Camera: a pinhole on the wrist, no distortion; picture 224 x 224 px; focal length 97.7 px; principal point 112.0 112.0 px. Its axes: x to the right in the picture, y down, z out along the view. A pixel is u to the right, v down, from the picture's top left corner.
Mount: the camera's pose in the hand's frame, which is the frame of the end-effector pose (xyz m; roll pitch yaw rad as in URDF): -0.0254 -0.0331 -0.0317 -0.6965 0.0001 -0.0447
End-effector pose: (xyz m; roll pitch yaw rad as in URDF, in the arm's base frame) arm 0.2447 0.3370 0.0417 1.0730 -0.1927 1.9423
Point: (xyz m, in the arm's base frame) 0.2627 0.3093 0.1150
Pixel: 114.6 134.4
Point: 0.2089 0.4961 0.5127
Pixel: 165.9 143.6
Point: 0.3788 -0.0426 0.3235
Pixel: 22.3 148.9
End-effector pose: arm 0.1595 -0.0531 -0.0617 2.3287 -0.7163 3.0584
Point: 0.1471 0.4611 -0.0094
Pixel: 126.7 119.5
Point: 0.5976 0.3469 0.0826
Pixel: 66.3 198.2
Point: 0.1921 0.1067 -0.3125
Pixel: 41.4 35.8
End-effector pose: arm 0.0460 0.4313 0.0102 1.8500 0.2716 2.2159
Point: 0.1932 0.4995 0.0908
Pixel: 96.1 113.0
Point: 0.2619 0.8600 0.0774
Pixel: 151.5 101.9
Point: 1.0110 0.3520 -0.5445
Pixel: outside the picture
